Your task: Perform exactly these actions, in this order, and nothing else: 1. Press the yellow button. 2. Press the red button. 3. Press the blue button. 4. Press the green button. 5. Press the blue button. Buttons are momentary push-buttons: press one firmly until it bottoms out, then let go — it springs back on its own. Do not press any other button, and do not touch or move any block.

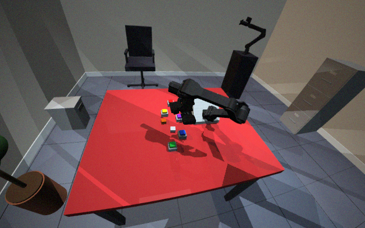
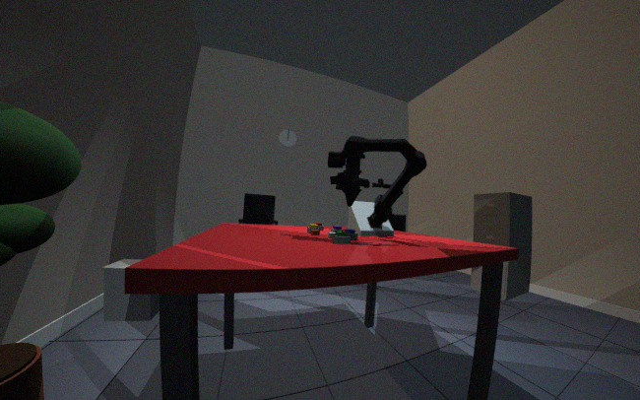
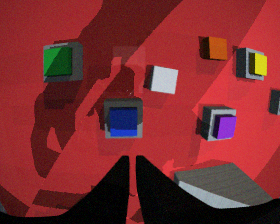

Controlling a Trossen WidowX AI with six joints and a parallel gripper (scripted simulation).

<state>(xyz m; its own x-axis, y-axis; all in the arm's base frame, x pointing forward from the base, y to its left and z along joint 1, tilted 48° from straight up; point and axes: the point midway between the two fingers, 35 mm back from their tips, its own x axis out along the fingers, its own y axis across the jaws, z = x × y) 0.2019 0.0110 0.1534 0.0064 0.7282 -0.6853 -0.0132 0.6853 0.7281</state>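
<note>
Now: gripper tip 100 mm above the blue button. The rest, counted from my gripper tip: green button: 100 mm below, 90 mm to the left, 70 mm ahead; then purple button: 140 mm to the right, 100 mm below, 10 mm behind; then white block: 120 mm below, 50 mm to the right, 50 mm ahead.
</note>
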